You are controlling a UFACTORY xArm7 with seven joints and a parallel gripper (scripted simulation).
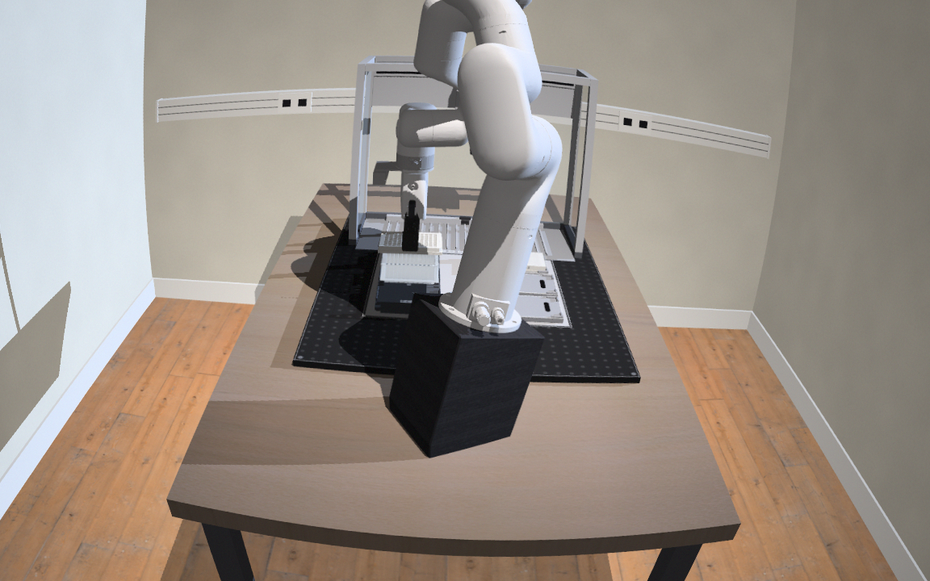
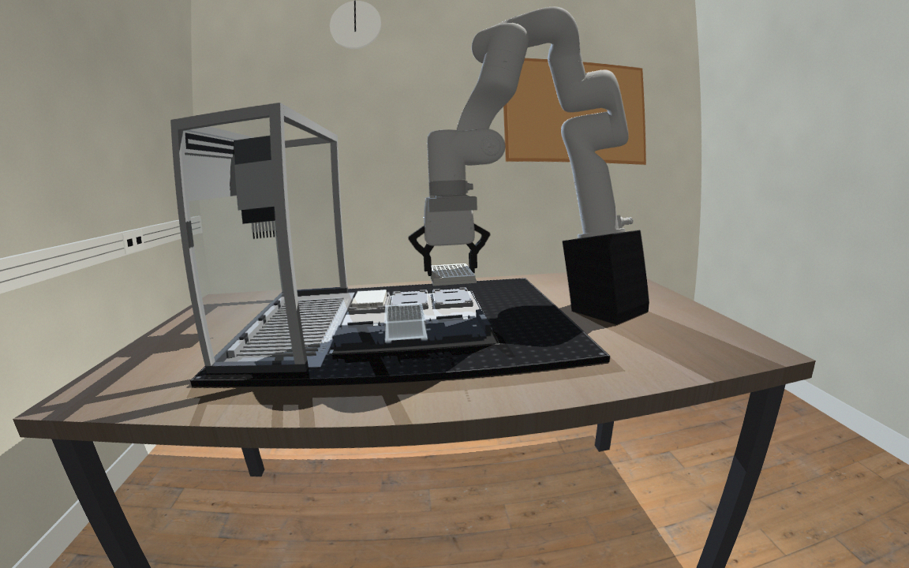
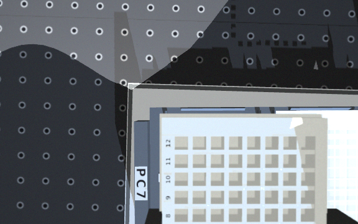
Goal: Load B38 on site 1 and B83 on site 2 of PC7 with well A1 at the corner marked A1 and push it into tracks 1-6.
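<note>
My hand is 120 mm above the plate carrier PC7, 100 mm short of it and 10 mm to the left of it. Also, from my hand: 96-well plate B38 (10 mm below); then nest S1 (250 mm to the right, 140 mm below, 40 mm behind); then nest S2 (260 mm to the right, 140 mm below, 70 mm ahead).
</note>
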